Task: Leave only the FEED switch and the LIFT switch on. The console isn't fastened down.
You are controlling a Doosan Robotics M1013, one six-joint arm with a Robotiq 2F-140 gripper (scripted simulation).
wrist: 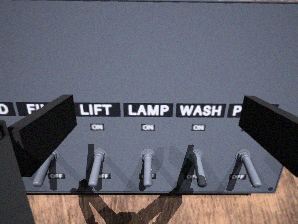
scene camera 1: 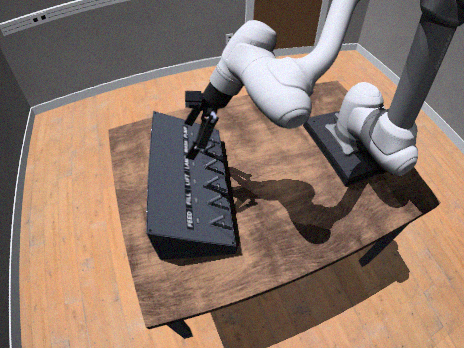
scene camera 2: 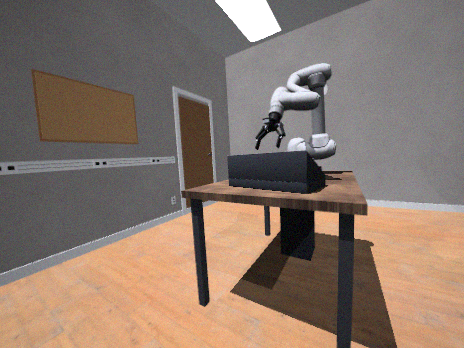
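Note:
My gripper: in sight, wrist view too. Dark pedestal, dark sloped console: in the pictures.

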